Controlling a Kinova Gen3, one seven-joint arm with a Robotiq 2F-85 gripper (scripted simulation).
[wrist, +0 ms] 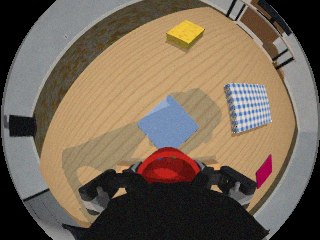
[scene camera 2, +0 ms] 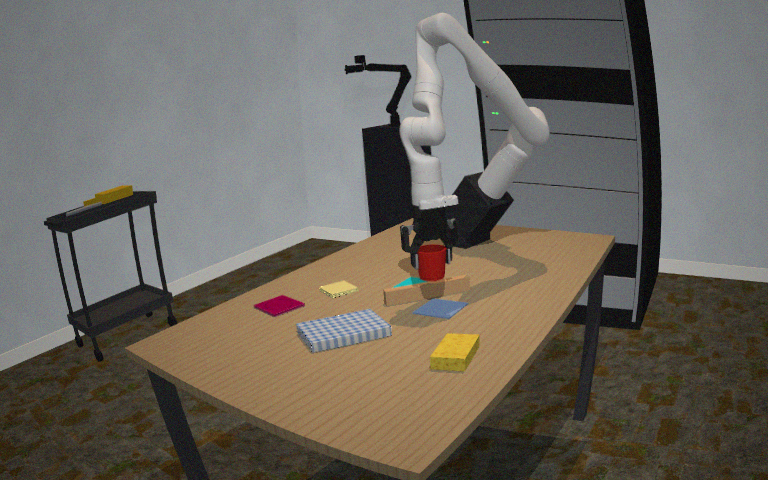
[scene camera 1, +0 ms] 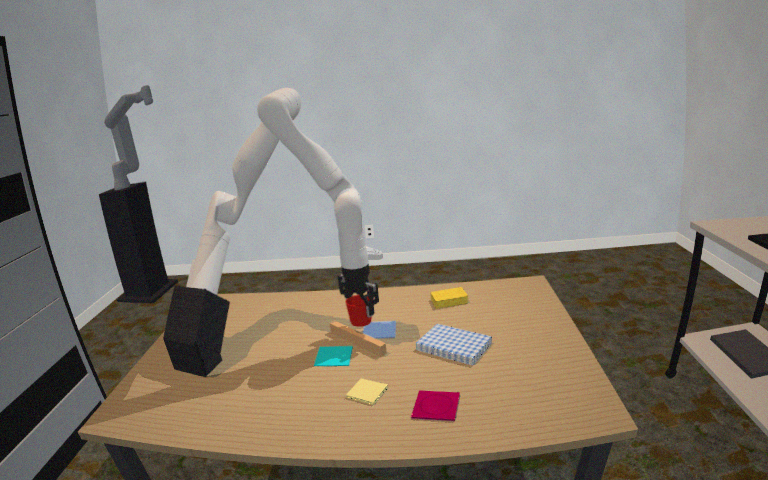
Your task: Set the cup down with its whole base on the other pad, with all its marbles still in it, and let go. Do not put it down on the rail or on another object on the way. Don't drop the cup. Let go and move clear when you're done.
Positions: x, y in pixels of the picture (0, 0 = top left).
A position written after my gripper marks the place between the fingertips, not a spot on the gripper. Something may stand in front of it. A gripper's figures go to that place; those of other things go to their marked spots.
Scene:
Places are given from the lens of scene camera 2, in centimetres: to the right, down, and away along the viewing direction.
my gripper (scene camera 2: 432, 265): 11, 6, 144
red cup (scene camera 2: 432, 258): 11, 4, 140
wooden rail (scene camera 2: 414, 292): 7, 13, 146

